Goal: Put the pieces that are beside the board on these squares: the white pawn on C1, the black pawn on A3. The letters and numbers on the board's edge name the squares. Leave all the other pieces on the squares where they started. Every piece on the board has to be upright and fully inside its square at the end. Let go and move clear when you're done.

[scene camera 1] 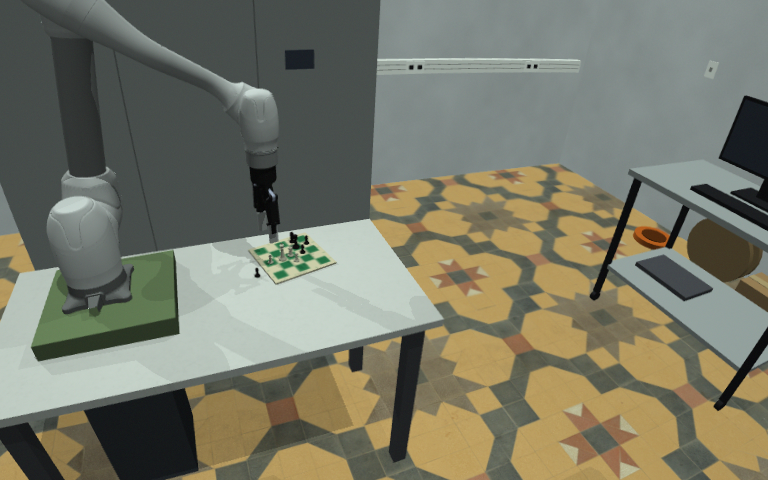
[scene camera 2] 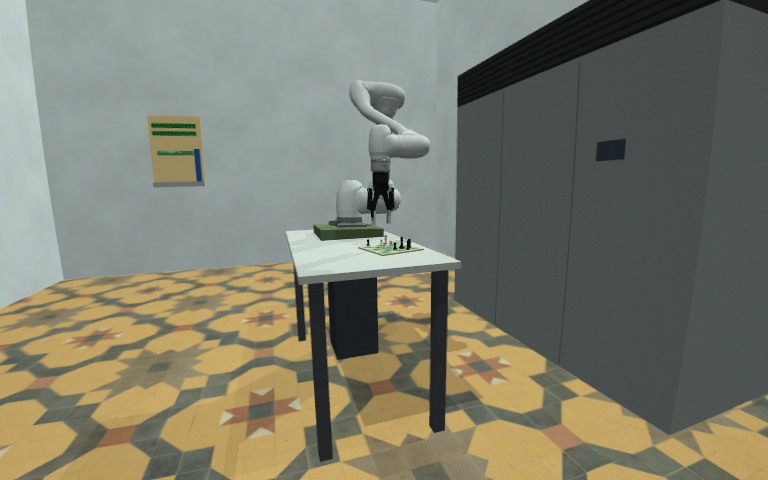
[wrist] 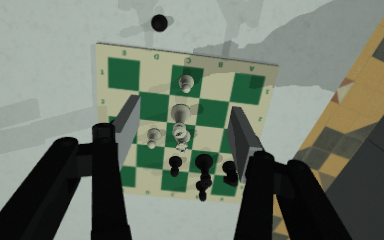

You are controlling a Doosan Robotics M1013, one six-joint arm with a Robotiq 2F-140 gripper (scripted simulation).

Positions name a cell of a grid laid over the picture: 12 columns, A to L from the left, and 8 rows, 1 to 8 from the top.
Labels:
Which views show my gripper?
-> Scene camera 1, scene camera 2 and the wrist view: all of them.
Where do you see a chessboard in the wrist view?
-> G3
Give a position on a chessboard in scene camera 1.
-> E5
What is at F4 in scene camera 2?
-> My gripper.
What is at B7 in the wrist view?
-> My gripper.

